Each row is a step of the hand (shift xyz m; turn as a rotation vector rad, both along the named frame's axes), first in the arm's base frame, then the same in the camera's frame.
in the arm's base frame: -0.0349 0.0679 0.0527 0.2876 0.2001 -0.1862
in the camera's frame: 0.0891 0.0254 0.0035 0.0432 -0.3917 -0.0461
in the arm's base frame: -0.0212 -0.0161 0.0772 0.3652 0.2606 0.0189
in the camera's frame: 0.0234 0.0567 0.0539 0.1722 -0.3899 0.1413
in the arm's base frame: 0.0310 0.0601 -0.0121 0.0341 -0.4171 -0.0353
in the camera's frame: 0.0421 -0.0535 -0.0095 -0.3891 0.1157 0.1075
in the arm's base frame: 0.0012 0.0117 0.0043 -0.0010 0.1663 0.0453
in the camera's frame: 0.0120 -0.0036 0.0008 0.1665 -0.0430 -0.0113
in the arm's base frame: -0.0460 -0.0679 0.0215 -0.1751 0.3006 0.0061
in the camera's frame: -0.0422 0.0727 0.0109 0.2991 0.0315 -0.1750
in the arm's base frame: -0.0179 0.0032 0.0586 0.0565 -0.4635 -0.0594
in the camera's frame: 0.0316 0.0387 0.0356 -0.4446 0.1046 0.1137
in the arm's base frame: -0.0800 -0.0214 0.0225 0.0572 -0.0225 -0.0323
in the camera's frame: 0.0054 0.0833 -0.0199 -0.0442 -0.0522 0.0120
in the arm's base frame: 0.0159 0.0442 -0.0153 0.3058 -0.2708 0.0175
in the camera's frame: 0.0294 -0.0364 -0.0158 -0.2860 -0.1396 0.2566
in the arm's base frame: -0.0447 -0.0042 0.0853 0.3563 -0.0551 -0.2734
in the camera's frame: 0.0416 0.0749 0.0441 -0.2321 -0.3883 -0.0060
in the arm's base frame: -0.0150 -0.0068 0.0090 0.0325 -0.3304 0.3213
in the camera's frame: 0.0006 0.0187 0.0008 -0.1566 0.2376 0.3640
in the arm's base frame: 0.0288 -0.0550 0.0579 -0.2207 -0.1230 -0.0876
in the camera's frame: -0.0284 0.0223 0.0768 -0.1070 0.1897 -0.1552
